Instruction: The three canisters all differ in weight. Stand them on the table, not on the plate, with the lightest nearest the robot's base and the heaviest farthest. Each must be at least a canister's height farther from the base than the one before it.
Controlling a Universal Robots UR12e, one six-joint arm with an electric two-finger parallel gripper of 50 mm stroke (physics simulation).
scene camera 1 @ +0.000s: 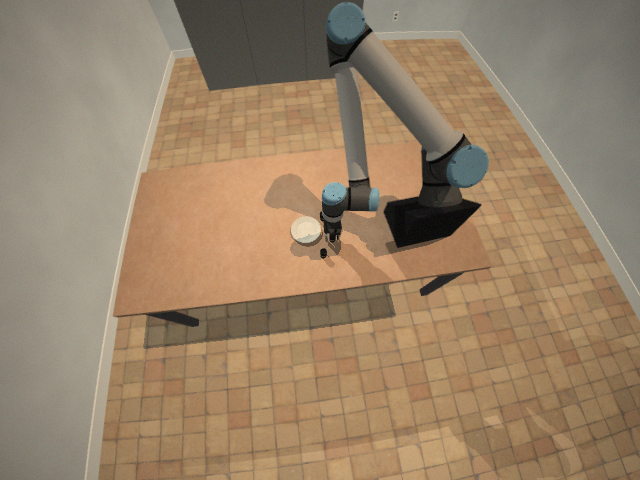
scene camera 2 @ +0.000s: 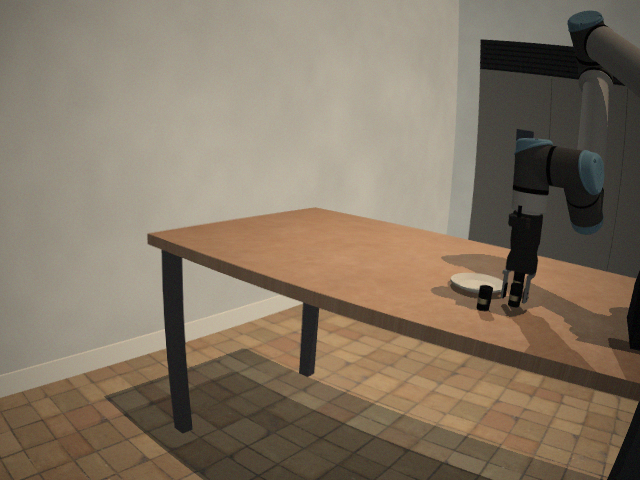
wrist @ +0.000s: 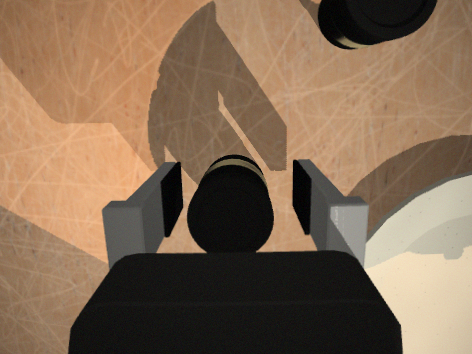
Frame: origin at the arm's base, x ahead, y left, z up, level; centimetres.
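Where they show: gripper, fingertip midpoint: (scene camera 1: 332, 239) (scene camera 2: 513, 299) (wrist: 237, 184); arm's base, link origin: (scene camera 1: 439, 201).
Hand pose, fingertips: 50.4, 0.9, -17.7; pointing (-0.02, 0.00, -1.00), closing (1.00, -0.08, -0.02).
Things, the pixels of their top centre, and the offset from my fingertips, as dx, dy, dz. Level surfaces: height alone.
- upright black canister with a pale band, top centre: (wrist: 230, 220) (scene camera 2: 517, 284) -0.2, -0.4, +3.6
- second black canister, top centre: (scene camera 2: 486, 287) (scene camera 1: 323, 251) +5.8, +6.9, +3.6
- third canister, top centre: (scene camera 2: 520, 271) +1.9, -13.2, +3.6
- white plate, top centre: (scene camera 2: 478, 281) (scene camera 1: 305, 229) +11.7, -8.1, +0.1
- brown table, surface height: dz -1.5
My gripper (scene camera 1: 332, 237) (scene camera 2: 515, 298) (wrist: 237, 184) is open and low over the table, with one finger on each side of an upright black canister with a pale band (scene camera 2: 514, 296) (wrist: 231, 212). In the wrist view a gap shows on both sides of it. A second black canister (scene camera 1: 323, 253) (scene camera 2: 484, 298) (wrist: 375, 20) stands upright nearer the table's front edge. The third canister (scene camera 1: 322, 215) (scene camera 2: 519, 277) is largely hidden behind the gripper and wrist in the scene views. It does not show in the wrist view. The white plate (scene camera 1: 295, 230) (scene camera 2: 457, 281) (wrist: 450, 195) lies beside the gripper, farther from the base.
The robot's black base (scene camera 1: 429, 222) stands at the right end of the brown table (scene camera 1: 206, 232) (scene camera 2: 310, 258). The front canister and the plate are close to the fingers. The arm's shadows fall across the table around them.
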